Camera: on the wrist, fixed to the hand. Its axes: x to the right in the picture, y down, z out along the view.
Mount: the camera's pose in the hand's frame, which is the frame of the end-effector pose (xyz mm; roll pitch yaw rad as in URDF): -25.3 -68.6 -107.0 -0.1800 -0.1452 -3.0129
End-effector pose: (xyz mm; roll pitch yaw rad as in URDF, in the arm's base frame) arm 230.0 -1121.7 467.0 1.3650 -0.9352 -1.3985
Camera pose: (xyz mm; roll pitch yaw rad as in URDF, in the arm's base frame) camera 329.1 -1161.9 393.8 -1.2708 1.0083 2.0627
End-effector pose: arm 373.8 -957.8 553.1 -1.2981 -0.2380 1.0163
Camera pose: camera 459.5 -1050.2 583.3 1.1110 0.0747 -2.2309
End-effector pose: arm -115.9 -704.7 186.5 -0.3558 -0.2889 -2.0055
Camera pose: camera -207.0 -659.7 106.1 0.1988 0.1074 1.2052
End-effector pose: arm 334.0 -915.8 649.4 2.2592 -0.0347 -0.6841
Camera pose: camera 393.8 -801.7 663.5 -2.4257 0.2258 2.4894
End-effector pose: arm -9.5 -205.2 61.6 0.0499 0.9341 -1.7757
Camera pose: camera -50.3 -90.8 16.4 -0.4535 -1.0576 1.6424
